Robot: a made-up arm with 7 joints. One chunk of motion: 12 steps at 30 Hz.
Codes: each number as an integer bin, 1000 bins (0 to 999) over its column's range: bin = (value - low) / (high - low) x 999, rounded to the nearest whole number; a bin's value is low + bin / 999 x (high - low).
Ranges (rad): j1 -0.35..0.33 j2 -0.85..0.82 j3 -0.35..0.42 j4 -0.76..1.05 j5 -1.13..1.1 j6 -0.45..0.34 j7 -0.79..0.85
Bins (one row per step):
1: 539 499 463 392 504 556 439
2: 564 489 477 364 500 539 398
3: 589 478 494 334 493 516 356
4: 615 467 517 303 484 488 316
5: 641 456 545 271 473 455 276
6: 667 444 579 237 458 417 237
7: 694 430 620 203 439 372 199
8: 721 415 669 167 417 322 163
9: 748 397 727 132 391 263 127
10: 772 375 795 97 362 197 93
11: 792 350 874 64 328 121 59
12: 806 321 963 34 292 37 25
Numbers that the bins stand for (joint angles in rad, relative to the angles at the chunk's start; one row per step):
1: 0.0169 -0.0158 0.0069 -0.0498 -0.0050 -0.0103 -0.0693
2: 0.0339 -0.0326 0.0177 -0.1005 -0.0139 -0.0238 -0.1366
3: 0.0509 -0.0509 0.0308 -0.1549 -0.0295 -0.0420 -0.2056
4: 0.0686 -0.0693 0.0485 -0.2110 -0.0496 -0.0641 -0.2712
5: 0.0863 -0.0877 0.0701 -0.2690 -0.0742 -0.0902 -0.3369
6: 0.1040 -0.1078 0.0963 -0.3306 -0.1076 -0.1202 -0.4009
7: 0.1224 -0.1312 0.1279 -0.3922 -0.1501 -0.1558 -0.4633
8: 0.1408 -0.1563 0.1656 -0.4574 -0.1992 -0.1954 -0.5224
9: 0.1591 -0.1863 0.2104 -0.5208 -0.2572 -0.2420 -0.5815
10: 0.1755 -0.2231 0.2628 -0.5843 -0.3219 -0.2942 -0.6373
11: 0.1891 -0.2649 0.3237 -0.6440 -0.3978 -0.3543 -0.6931
12: 0.1986 -0.3134 0.3923 -0.6984 -0.4782 -0.4207 -0.7490

